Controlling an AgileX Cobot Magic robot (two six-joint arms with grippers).
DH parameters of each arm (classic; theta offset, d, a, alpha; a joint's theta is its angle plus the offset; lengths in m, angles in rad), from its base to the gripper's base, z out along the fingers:
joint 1: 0 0.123 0 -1.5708
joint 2: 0.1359 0 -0.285 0
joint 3: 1.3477 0 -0.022 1.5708
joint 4: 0 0.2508 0 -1.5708
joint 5: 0 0 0.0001 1.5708
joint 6: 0 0.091 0 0
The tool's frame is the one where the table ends.
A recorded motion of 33 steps. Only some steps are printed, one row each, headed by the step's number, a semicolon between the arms.
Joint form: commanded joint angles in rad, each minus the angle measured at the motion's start. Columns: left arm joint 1, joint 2, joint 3, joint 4, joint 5, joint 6; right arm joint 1, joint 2, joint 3, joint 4, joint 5, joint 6.
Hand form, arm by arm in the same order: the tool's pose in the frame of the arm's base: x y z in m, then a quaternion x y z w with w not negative. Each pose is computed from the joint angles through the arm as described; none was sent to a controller.
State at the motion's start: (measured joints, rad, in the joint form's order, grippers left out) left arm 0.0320 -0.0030 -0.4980 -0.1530 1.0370 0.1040; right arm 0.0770 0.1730 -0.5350 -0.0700 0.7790 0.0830
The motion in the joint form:
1: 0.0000 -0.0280 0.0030 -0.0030 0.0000 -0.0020; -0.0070 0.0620 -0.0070 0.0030 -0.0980 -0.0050
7: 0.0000 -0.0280 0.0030 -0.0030 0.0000 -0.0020; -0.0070 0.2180 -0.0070 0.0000 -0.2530 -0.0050
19: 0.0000 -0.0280 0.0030 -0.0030 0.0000 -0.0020; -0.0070 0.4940 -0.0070 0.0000 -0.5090 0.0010
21: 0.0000 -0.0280 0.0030 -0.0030 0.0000 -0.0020; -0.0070 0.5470 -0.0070 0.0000 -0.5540 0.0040
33: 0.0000 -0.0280 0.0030 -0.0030 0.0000 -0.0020; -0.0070 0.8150 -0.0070 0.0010 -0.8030 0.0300
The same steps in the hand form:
1: -0.0082 -0.0124 0.2784 0.03240 0.83683 -0.04147 0.54492; 0.0449 -0.0007 0.3172 -0.00501 0.80048 0.01186 0.59922
7: -0.0082 -0.0124 0.2784 0.03240 0.83683 -0.04147 0.54492; 0.0794 0.0024 0.3211 -0.01053 0.80076 0.01211 0.59877
19: -0.0082 -0.0124 0.2784 0.03240 0.83683 -0.04147 0.54492; 0.1400 0.0081 0.3129 -0.01606 0.80678 0.01802 0.59035
21: -0.0082 -0.0124 0.2784 0.03240 0.83683 -0.04147 0.54492; 0.1511 0.0092 0.3091 -0.01615 0.80917 0.01974 0.58702
33: -0.0082 -0.0124 0.2784 0.03240 0.83683 -0.04147 0.54492; 0.2048 0.0145 0.2825 -0.01107 0.81498 0.03368 0.57840

